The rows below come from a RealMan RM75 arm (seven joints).
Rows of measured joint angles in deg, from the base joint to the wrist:
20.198 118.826 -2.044 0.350 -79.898 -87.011 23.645
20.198 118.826 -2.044 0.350 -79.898 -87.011 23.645
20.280 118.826 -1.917 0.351 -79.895 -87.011 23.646
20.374 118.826 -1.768 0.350 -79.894 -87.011 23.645
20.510 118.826 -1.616 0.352 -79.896 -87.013 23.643
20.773 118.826 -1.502 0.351 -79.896 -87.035 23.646
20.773 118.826 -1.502 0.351 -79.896 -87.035 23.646
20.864 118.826 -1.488 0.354 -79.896 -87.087 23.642
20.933 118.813 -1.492 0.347 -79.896 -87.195 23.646
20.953 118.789 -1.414 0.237 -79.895 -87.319 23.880
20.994 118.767 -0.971 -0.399 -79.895 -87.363 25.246
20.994 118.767 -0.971 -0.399 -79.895 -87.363 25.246
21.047 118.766 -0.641 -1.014 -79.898 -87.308 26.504
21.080 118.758 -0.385 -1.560 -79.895 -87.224 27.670
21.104 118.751 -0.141 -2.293 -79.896 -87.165 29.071
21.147 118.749 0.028 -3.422 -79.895 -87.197 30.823
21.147 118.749 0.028 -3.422 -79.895 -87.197 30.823
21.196 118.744 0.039 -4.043 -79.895 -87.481 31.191
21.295 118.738 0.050 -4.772 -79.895 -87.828 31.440
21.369 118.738 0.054 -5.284 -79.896 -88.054 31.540
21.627 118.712 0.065 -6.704 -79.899 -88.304 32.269
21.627 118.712 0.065 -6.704 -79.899 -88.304 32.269
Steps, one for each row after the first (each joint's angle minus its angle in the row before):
0.000 0.000 0.000 0.000 0.000 0.000 0.000
0.082 0.000 0.127 0.001 0.003 0.000 0.001
0.094 0.000 0.149 -0.001 0.001 0.000 -0.001
0.136 0.000 0.152 0.002 -0.002 -0.002 -0.002
0.263 0.000 0.114 -0.001 0.000 -0.022 0.003
0.000 0.000 0.000 0.000 0.000 0.000 0.000
0.091 0.000 0.014 0.003 0.000 -0.052 -0.004
0.069 -0.013 -0.004 -0.007 0.000 -0.108 0.004
0.020 -0.024 0.078 -0.110 0.001 -0.124 0.234
0.041 -0.022 0.443 -0.636 0.000 -0.044 1.366
0.000 0.000 0.000 0.000 0.000 0.000 0.000
0.053 -0.001 0.330 -0.615 -0.003 0.055 1.258
0.033 -0.008 0.256 -0.546 0.003 0.084 1.166
0.024 -0.007 0.244 -0.733 -0.001 0.059 1.401
0.043 -0.002 0.169 -1.129 0.001 -0.032 1.752
0.000 0.000 0.000 0.000 0.000 0.000 0.000
0.049 -0.005 0.011 -0.621 0.000 -0.284 0.368
0.099 -0.006 0.011 -0.729 0.000 -0.347 0.249
0.074 0.000 0.004 -0.512 -0.001 -0.226 0.100
0.258 -0.026 0.011 -1.420 -0.003 -0.250 0.729
0.000 0.000 0.000 0.000 0.000 0.000 0.000

